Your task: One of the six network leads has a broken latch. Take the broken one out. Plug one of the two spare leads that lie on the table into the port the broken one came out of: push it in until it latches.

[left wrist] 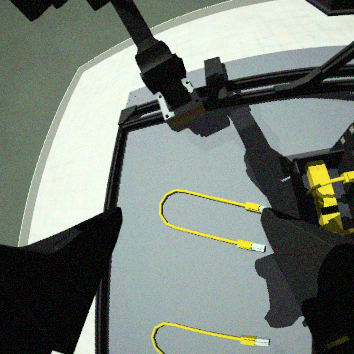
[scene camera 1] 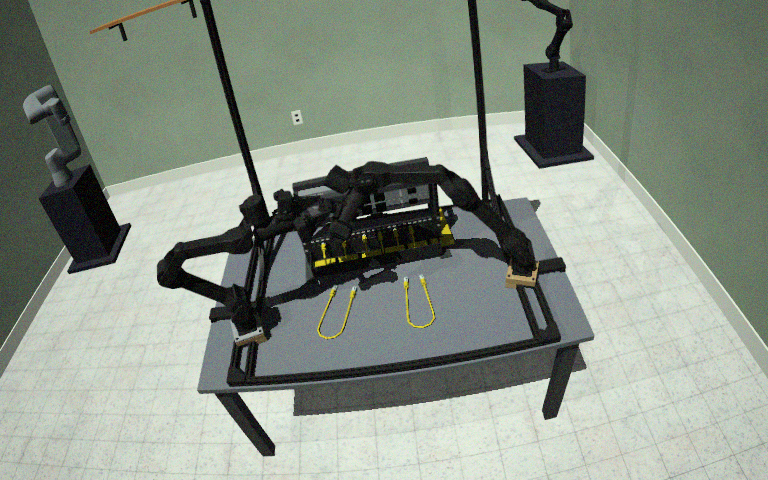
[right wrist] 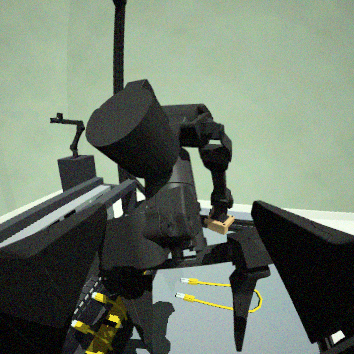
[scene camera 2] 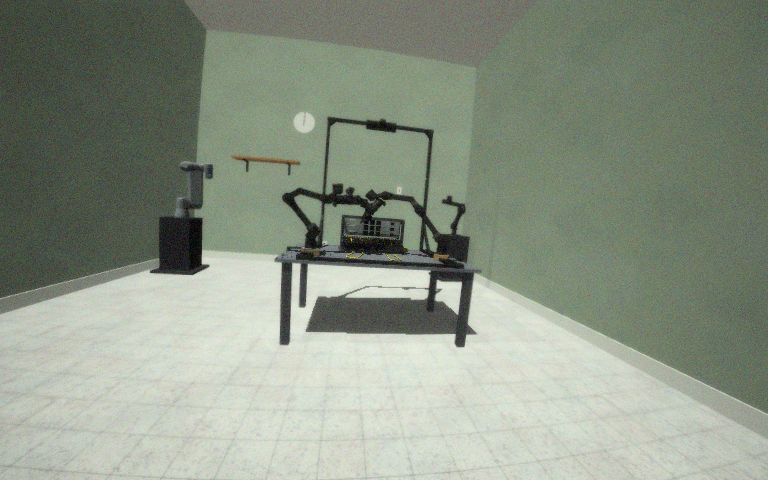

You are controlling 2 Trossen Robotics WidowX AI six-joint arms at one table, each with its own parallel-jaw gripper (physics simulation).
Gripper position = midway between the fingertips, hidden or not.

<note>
My left gripper [scene camera 1: 328, 247] is open, holding nothing. My right gripper [scene camera 1: 324, 204] is open and holds nothing. I also see an equipment box [scene camera 1: 392, 198].
My left gripper is seen too in the left wrist view [left wrist: 192, 214]. My right gripper also shows in the right wrist view [right wrist: 180, 209].
</note>
